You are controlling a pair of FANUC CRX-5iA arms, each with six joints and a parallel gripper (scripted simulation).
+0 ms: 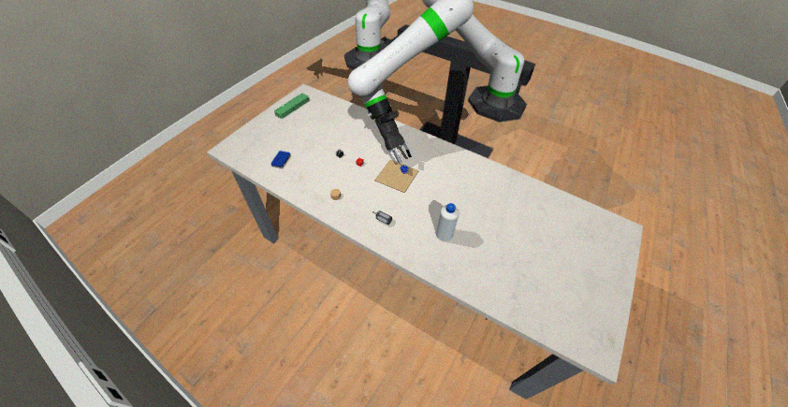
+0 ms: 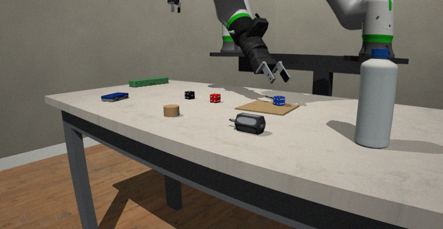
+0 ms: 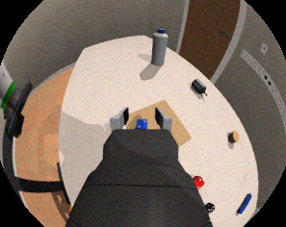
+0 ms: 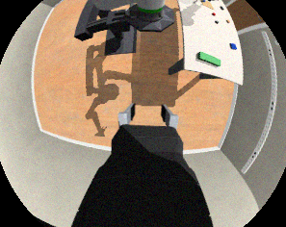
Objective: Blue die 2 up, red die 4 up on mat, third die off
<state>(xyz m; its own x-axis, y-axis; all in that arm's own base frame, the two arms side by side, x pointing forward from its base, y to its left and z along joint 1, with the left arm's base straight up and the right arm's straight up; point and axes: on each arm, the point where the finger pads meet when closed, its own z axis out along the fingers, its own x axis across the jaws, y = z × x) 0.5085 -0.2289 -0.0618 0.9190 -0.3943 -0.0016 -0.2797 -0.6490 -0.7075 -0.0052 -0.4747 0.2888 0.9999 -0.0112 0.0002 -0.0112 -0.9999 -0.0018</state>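
Note:
Now: the red die 180 mm to the right of my left hand, 80 mm below it and 70 mm ahead of it. From my left hand the other things lie so: tan mat (90 mm below, 40 mm ahead, 10 mm to the right); dark screwdriver-like tool (260 mm ahead, 70 mm below, 60 mm to the left); blue die (70 mm below, 10 mm to the left).

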